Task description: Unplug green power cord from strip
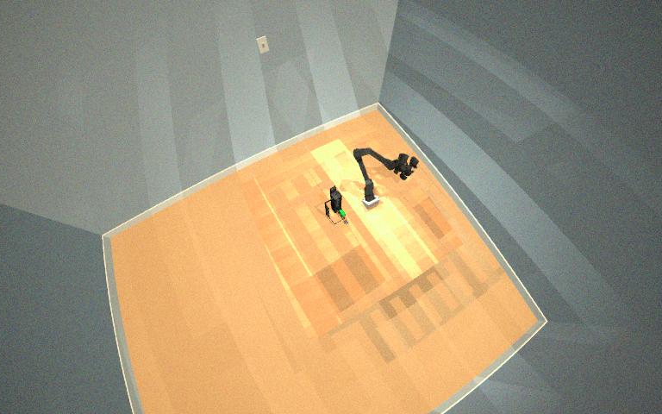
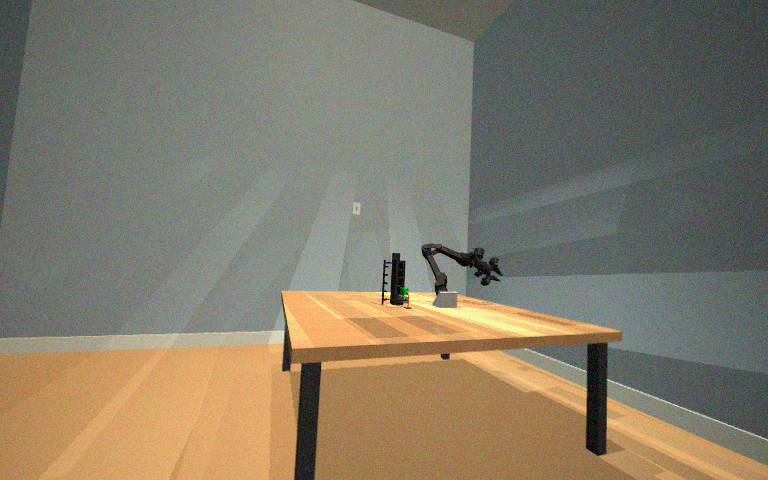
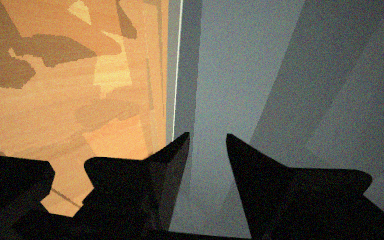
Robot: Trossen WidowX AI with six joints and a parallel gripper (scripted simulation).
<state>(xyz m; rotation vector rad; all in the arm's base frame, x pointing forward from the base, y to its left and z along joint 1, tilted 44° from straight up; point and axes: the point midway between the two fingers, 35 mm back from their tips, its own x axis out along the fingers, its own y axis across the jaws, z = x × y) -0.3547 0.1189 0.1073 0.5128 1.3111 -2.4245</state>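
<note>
The green plug lies 65 cm ahead of my gripper tip, 7 cm below it and 5 cm to the right of it.
</note>
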